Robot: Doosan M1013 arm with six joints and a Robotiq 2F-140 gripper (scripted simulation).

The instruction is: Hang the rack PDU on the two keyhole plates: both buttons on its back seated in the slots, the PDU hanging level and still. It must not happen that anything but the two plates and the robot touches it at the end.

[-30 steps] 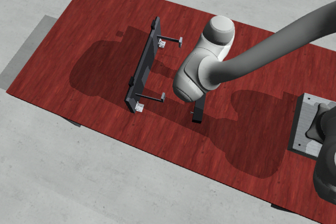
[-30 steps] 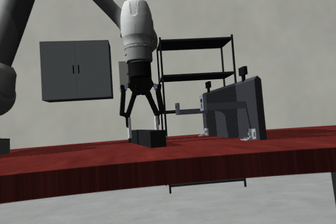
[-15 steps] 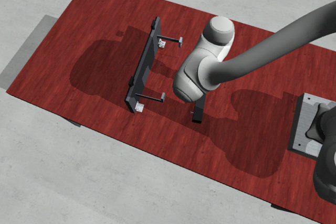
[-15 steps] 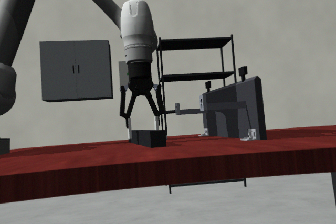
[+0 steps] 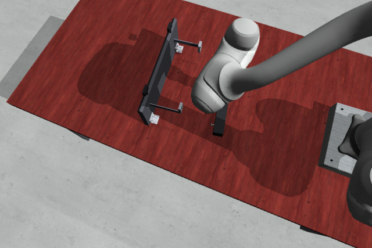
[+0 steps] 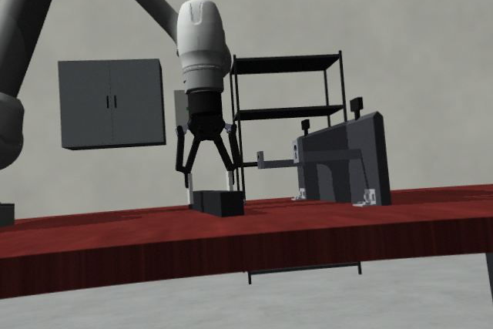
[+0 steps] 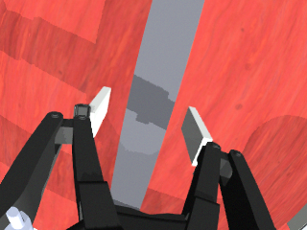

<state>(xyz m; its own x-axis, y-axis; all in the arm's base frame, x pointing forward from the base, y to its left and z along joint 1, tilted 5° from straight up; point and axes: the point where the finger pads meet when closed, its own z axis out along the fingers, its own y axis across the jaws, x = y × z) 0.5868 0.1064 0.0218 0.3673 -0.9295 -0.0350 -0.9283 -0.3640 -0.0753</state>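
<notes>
The rack PDU is 2 cm ahead of my hand, 1 cm to the left of it and 2 cm below it. The rest, counted from my hand: dark upright panel 28 cm ahead, 9 cm to the left, 4 cm above.
</notes>
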